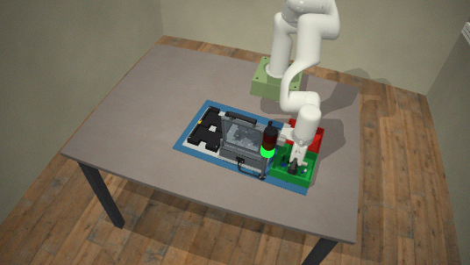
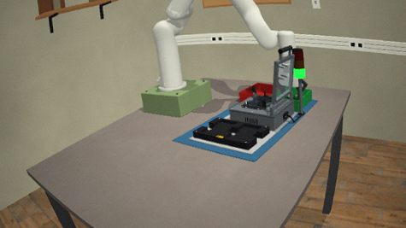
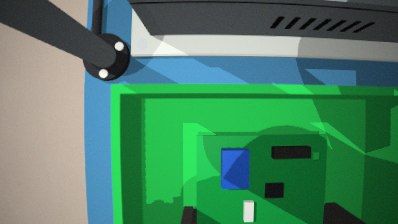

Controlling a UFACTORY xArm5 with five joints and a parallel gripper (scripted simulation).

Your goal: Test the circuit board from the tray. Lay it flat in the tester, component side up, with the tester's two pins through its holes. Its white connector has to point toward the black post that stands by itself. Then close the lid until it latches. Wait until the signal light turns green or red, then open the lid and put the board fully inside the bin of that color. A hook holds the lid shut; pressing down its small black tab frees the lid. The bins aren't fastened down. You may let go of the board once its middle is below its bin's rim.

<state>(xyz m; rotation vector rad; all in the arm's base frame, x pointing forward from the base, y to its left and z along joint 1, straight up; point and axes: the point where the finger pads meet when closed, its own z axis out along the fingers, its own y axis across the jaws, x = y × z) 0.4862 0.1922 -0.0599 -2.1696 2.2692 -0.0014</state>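
The green bin is 1 cm below my hand. Also, from my hand: nest (5 cm behind, 19 cm to the right, 4 cm above); then green circuit board (1 cm below); then red bin (15 cm behind, 1 cm to the left, 1 cm below).
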